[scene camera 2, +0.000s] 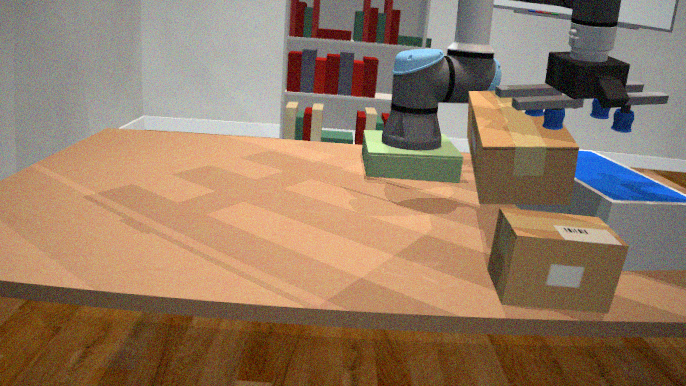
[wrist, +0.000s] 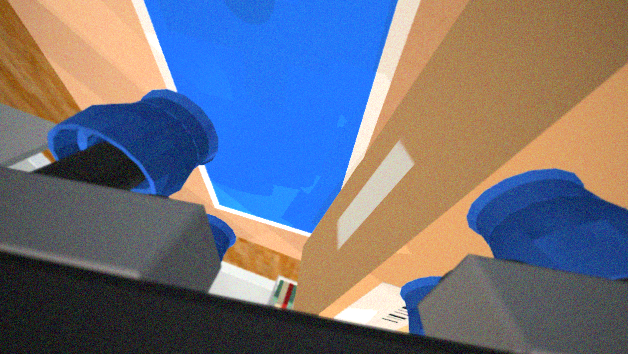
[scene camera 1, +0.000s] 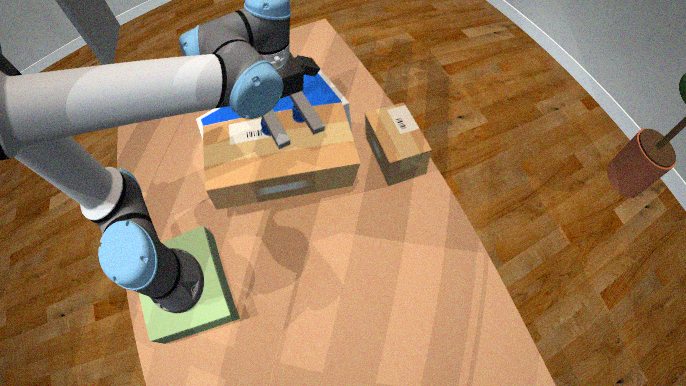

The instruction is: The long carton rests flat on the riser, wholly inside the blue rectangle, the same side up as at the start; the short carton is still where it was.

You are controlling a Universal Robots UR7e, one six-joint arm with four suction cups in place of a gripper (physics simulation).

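Frame: origin at the arm's base, x ahead, y down, z left, level; centimetres.
Seen in the pictures: hand, tool point: (scene camera 2: pixel 577 124) (wrist: pixel 321 214); arm's base, link origin: (scene camera 2: pixel 411 142) (scene camera 1: pixel 176 281).
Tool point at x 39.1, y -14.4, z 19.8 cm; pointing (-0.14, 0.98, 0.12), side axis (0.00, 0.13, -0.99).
Offsets run from my tool point to a thing's top centre. Level surfaces: height alone.
The long carton (scene camera 1: pixel 280 170) (scene camera 2: pixel 525 182) (wrist: pixel 425 125) hangs roughly level above the table beside the riser @[dy +8.9, dx -0.8, dz +7.9 cm] (scene camera 2: pixel 645 235), barcode label up. The riser's top bears the blue rectangle @[dy +8.9, dx -0.8, dz +7.9 cm] (scene camera 1: pixel 325 90) (scene camera 2: pixel 620 175) (wrist: pixel 285 100) with a white border; carton and arm hide part of it in scene camera 1. My gripper (scene camera 1: pixel 285 121) (scene camera 2: pixel 577 116) is shut on the long carton: two cups sit on its top near one long side, and the other two stick out past it, towards the riser. The short carton @[dy +10.5, dx +22.9, dz -14.4 cm] (scene camera 1: pixel 400 130) (scene camera 2: pixel 560 272) stands on the table near its edge, apart from the long carton.
The arm's base stands on a green block (scene camera 1: pixel 220 300) (scene camera 2: pixel 415 165) on the wooden table @[dy +20.9 cm] (scene camera 1: pixel 400 280) (scene camera 2: pixel 250 240). A bookshelf (scene camera 2: pixel 283 75) stands behind the table. A potted plant (scene camera 1: pixel 635 170) stands on the floor away from the table.
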